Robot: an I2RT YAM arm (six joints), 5 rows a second.
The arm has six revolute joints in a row. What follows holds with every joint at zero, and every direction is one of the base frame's. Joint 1 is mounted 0.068 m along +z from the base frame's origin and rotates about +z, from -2.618 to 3.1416 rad. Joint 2 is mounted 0.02 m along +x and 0.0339 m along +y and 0.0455 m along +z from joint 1 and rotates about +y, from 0 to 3.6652 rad. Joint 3 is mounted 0.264 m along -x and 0.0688 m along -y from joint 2 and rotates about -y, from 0 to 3.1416 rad. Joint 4 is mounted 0.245 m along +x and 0.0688 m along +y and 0.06 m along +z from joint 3 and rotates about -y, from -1.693 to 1.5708 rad. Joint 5 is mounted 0.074 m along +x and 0.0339 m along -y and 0.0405 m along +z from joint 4 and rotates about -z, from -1.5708 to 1.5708 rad. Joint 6 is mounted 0.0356 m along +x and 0.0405 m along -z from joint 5 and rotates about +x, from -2.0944 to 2.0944 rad. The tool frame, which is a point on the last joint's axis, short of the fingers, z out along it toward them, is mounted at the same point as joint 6; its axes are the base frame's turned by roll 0, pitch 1.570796 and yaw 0 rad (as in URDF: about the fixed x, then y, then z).
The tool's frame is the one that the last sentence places.
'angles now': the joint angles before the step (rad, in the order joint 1, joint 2, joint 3, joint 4, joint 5, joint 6). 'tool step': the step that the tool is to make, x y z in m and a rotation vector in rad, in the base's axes. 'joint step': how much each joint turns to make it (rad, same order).
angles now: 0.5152 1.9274 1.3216 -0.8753 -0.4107 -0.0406
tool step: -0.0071 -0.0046 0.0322 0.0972 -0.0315 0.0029
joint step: -0.0079 -0.0942 0.0001 -0.0201 -0.0702 -0.0022
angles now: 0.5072 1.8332 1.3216 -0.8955 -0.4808 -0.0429
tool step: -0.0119 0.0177 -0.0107 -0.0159 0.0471 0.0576
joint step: 0.0602 0.0281 -0.0056 -0.0127 -0.0100 0.0045
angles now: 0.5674 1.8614 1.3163 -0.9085 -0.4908 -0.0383
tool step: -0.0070 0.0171 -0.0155 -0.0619 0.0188 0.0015
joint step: 0.0557 0.0437 -0.0021 0.0206 0.0462 0.0556
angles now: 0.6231 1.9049 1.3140 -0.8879 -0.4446 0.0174
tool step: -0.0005 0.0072 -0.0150 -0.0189 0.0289 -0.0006
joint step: 0.0172 0.0446 -0.0008 0.0195 -0.0004 0.0198
